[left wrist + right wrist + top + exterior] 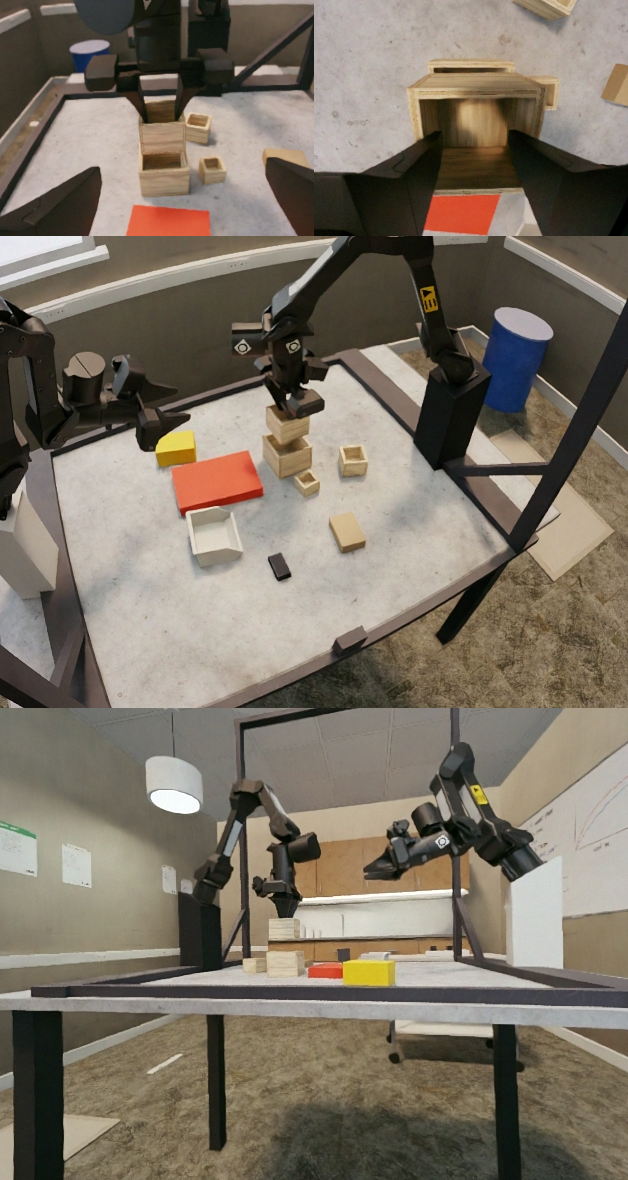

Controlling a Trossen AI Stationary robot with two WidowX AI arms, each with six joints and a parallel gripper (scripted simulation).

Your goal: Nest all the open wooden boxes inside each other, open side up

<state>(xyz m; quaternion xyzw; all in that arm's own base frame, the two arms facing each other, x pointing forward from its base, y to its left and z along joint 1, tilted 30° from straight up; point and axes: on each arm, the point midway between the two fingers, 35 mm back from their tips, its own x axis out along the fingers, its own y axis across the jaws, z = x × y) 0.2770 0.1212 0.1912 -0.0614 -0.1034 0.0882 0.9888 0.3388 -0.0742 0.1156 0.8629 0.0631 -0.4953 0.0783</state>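
My right gripper is now 150 mm above the biggest wooden box. From my right hand the other things lie so: smallest box (90 mm behind, 10 mm to the right, 160 mm below); tan block (230 mm behind, 30 mm to the right, 160 mm below); flat block (10 mm behind, 170 mm to the left, 160 mm below).
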